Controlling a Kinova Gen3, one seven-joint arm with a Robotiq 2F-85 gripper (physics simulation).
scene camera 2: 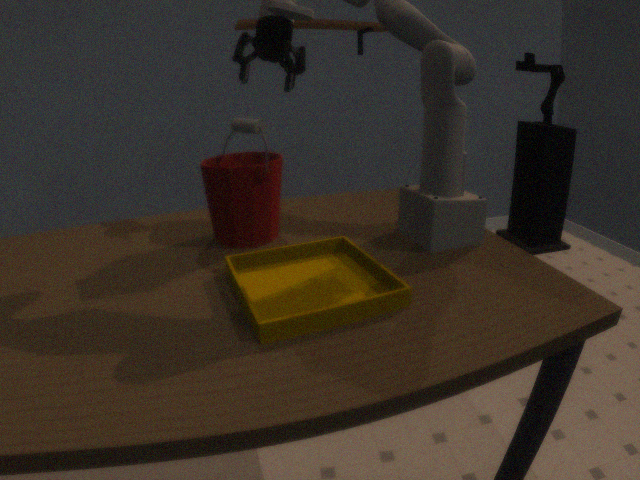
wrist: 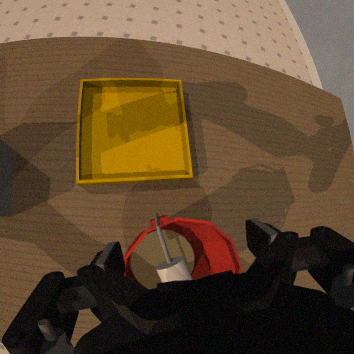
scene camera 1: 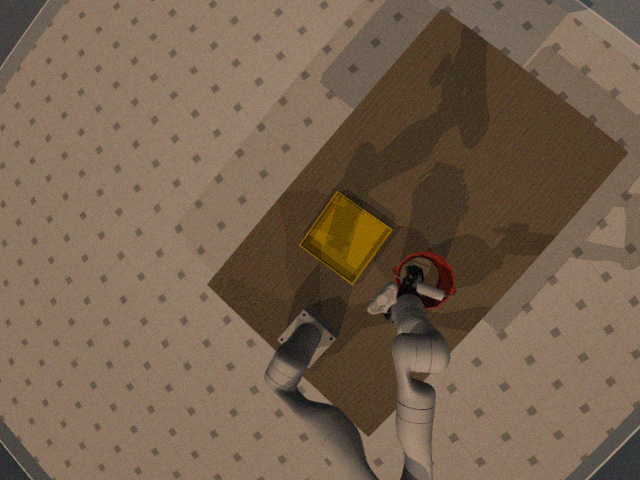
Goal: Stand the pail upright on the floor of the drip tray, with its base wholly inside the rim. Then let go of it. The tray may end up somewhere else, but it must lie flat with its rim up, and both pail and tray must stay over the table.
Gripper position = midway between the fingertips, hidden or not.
In view: the gripper (scene camera 2: 266,87), a yellow drip tray (scene camera 2: 289,291) and a red pail (scene camera 1: 437,272).
The yellow drip tray shows as well in the wrist view (wrist: 129,129) and in scene camera 1 (scene camera 1: 345,237). The red pail shows as well in the wrist view (wrist: 206,249). The gripper shows as well in the wrist view (wrist: 184,245).
